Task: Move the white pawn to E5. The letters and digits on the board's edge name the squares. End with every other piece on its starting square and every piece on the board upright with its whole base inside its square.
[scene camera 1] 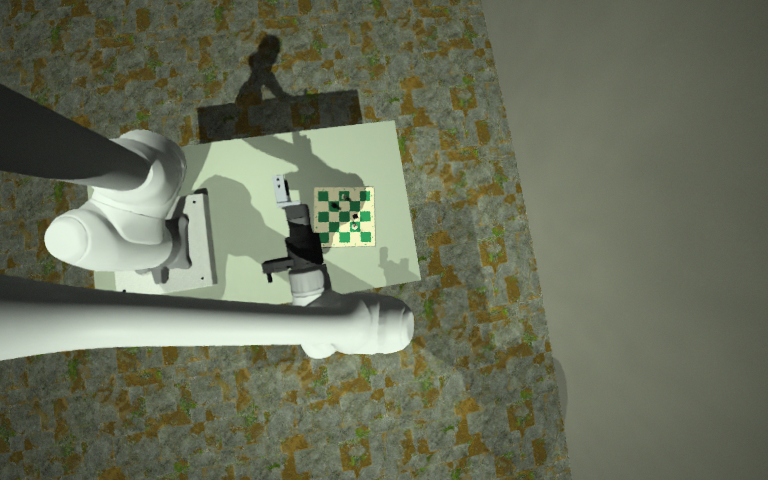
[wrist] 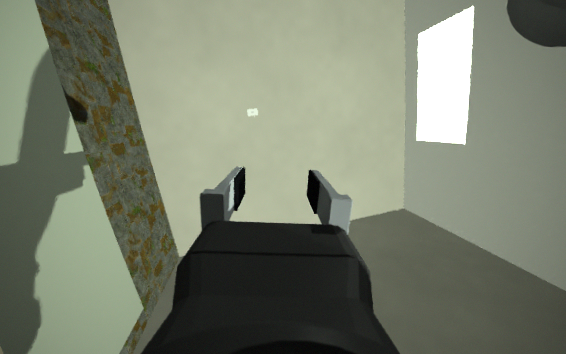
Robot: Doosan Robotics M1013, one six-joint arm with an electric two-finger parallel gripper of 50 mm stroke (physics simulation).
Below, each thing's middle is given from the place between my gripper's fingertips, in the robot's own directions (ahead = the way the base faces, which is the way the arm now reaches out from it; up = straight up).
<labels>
Now: the chessboard [scene camera 1: 334, 225] 11 cm ahead of my hand, 4 cm to the right of it and 34 cm below it.
</labels>
